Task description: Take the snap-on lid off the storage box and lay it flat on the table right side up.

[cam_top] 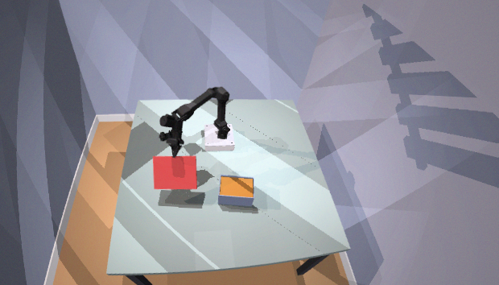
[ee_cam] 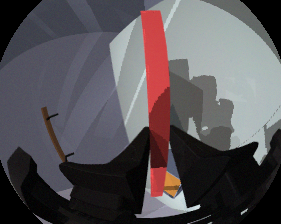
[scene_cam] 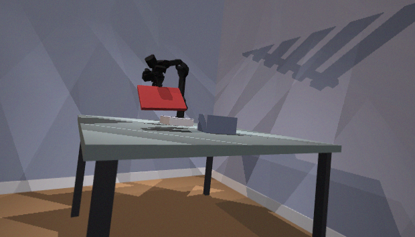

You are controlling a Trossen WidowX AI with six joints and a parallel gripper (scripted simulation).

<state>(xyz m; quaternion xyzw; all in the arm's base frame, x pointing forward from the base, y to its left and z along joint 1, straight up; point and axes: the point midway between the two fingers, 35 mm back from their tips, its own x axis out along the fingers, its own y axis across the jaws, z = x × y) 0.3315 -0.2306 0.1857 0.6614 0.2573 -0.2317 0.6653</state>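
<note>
The red lid lies 60 mm ahead of my gripper tip, 10 mm to the left of it and 50 mm below it. From my gripper tip the other things lie so: grey storage box 50 mm ahead, 360 mm to the left, 170 mm below.
</note>
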